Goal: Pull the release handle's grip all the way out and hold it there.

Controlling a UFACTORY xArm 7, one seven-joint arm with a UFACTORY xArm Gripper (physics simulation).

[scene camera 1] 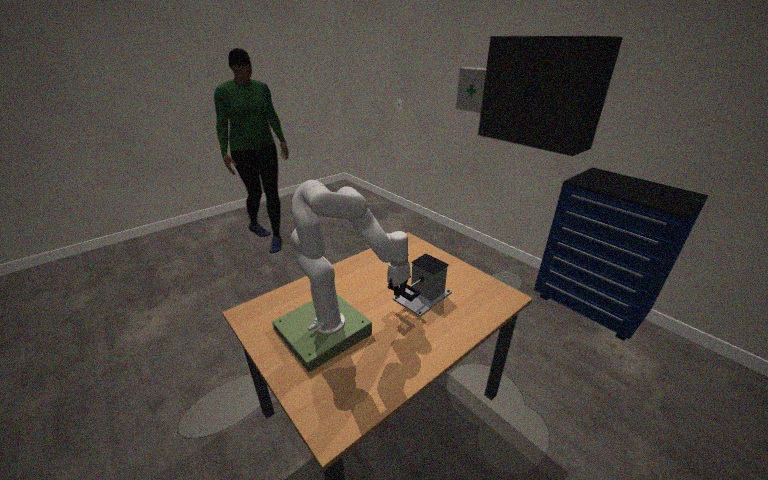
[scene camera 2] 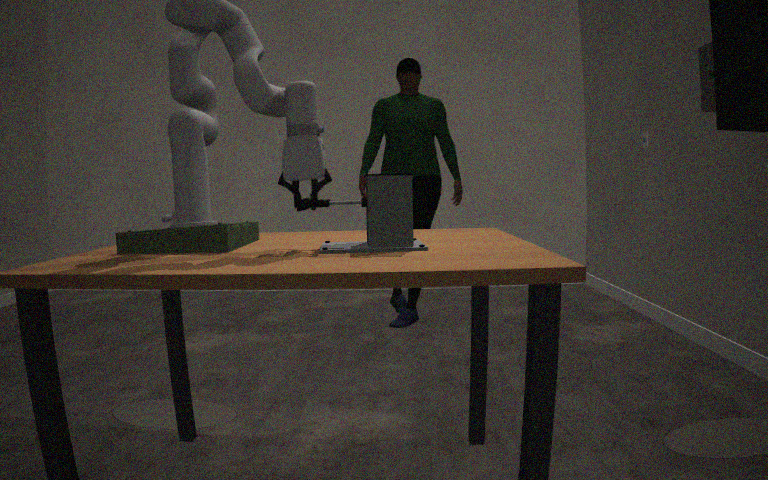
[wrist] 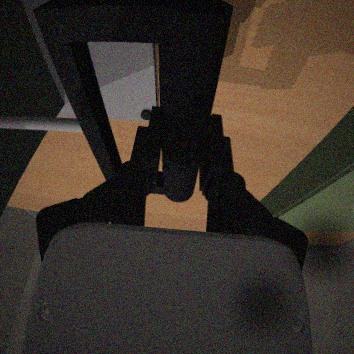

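Observation:
The release handle's black frame-shaped grip [scene camera 1: 414, 293] [scene camera 2: 323, 202] [wrist: 187, 80] stands out from the grey box [scene camera 1: 432, 281] [scene camera 2: 389, 212] on a thin metal rod [scene camera 2: 346, 202] [wrist: 40, 124]. A long stretch of bare rod shows between the grip and the box in scene camera 2. My gripper [scene camera 1: 398, 290] [scene camera 2: 305, 203] [wrist: 183, 126] points down and is shut on the grip's outer bar, one finger on each side. The fingers and the grip are both dark, so their exact contact is hard to see.
The box's metal base plate [scene camera 1: 408, 304] [scene camera 2: 339, 246] [wrist: 125, 92] lies on the wooden table [scene camera 1: 470, 305] [scene camera 2: 481, 254]. The arm stands on a green block [scene camera 1: 294, 336] [scene camera 2: 169, 240] [wrist: 325, 195]. A person in green [scene camera 1: 243, 113] [scene camera 2: 408, 133] stands beyond the table. A blue drawer cabinet [scene camera 1: 614, 254] stands at the right.

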